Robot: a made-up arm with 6 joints.
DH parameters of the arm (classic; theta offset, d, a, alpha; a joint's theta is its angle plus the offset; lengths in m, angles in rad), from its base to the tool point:
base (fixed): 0.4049 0 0.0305 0
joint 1: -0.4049 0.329 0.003 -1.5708
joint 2: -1.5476 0 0.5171 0
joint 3: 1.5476 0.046 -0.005 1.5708
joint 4: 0 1.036 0.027 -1.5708
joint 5: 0 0 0.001 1.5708
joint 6: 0.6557 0 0.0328 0
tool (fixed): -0.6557 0.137 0 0
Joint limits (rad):
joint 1: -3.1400..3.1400
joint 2: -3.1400..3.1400
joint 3: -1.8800..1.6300
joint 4: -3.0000..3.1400
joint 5: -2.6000..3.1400
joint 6: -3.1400..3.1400
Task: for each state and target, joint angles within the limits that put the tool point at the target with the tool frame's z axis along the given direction. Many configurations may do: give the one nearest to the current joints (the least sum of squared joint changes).
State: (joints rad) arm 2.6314 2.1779 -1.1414 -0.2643 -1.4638 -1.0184
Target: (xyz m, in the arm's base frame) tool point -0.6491 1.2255 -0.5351 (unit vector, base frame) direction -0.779 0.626 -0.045
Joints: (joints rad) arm 2.0421 2.4883 -0.5039 -0.9001 -0.5503 -1.0432
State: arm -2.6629 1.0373 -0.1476 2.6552 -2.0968 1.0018
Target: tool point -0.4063 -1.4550 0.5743 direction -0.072 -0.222 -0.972
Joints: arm -1.8672 1.4417 -0.1586 3.1376 -1.6228 1.0588
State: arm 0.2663 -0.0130 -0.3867 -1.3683 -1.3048 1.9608
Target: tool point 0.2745 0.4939 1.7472 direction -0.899 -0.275 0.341
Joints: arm 0.8799 0.6049 -0.2962 -0.5463 -1.4843 2.0054
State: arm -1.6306 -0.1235 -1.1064 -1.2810 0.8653 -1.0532
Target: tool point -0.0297 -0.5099 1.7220 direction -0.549 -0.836 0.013
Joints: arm -1.5747 0.6991 -0.6486 -0.5781 1.5155 -1.0782
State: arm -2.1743 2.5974 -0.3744 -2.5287 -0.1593 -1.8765
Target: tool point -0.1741 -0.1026 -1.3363 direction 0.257 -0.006 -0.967
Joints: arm -2.9602 2.8400 0.2444 -2.9727 -0.3161 -1.8315
